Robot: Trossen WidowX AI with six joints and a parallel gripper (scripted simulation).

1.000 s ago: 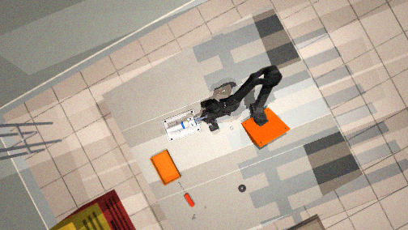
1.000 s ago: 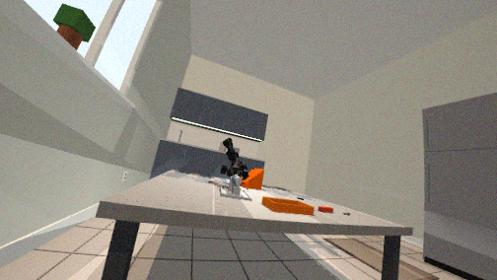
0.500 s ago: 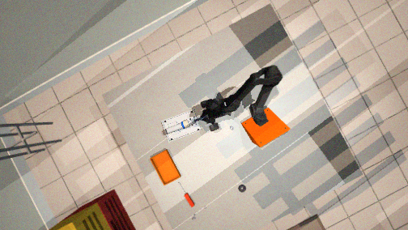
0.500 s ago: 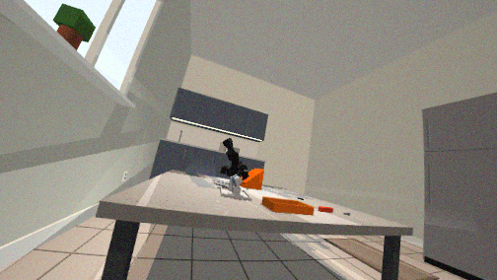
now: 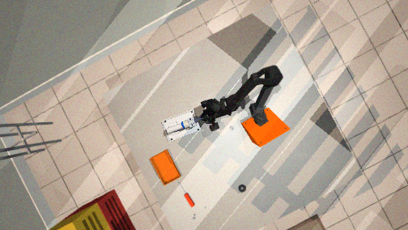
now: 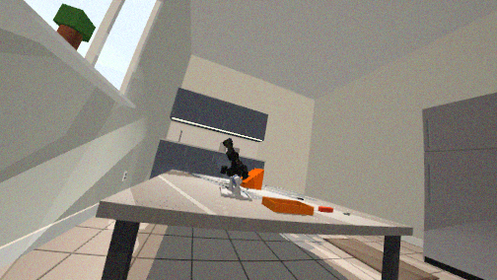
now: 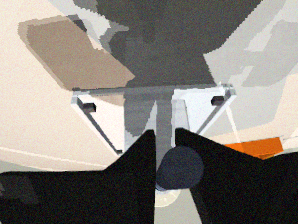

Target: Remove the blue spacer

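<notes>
Right now the dark shaft is 40 mm ahead of my gripper tip, 10 mm to the right of it and 20 mm above it. From my gripper tip the other things lie so: orange tray (380 mm ahead, 140 mm to the left, 50 mm below); blue spacer (110 mm ahead, 30 mm to the right, 20 mm above).
</notes>
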